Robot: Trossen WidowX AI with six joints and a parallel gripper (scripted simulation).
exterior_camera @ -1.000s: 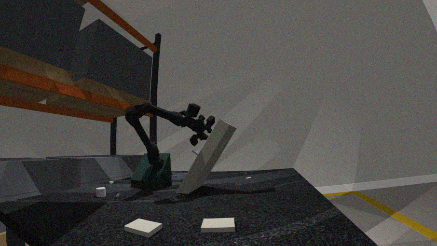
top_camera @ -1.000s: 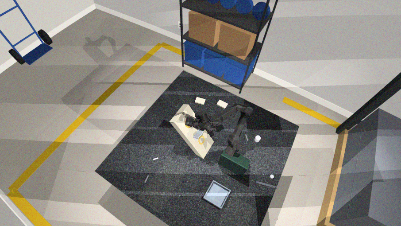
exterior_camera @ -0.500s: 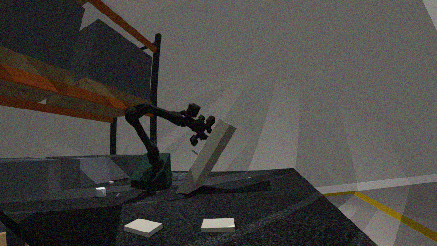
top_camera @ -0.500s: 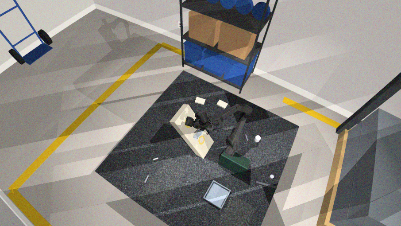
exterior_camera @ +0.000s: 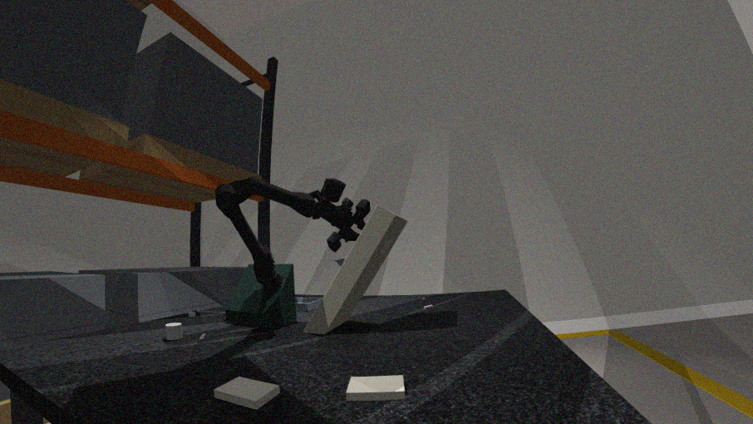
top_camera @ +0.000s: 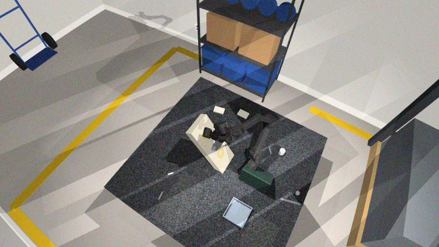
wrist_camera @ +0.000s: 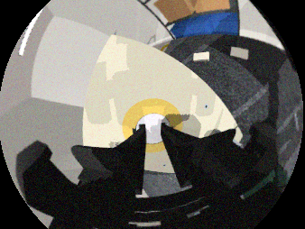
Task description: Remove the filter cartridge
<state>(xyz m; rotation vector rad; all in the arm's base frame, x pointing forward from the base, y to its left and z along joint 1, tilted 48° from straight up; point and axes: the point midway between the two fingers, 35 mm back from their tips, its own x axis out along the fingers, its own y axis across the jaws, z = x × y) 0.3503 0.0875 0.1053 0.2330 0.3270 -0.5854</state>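
The tray lies 42 cm behind my gripper tip, 31 cm to the left of it and 27 cm below it. Also, from my gripper tip: round filter cartridge 1 cm below, 1 cm ahead.
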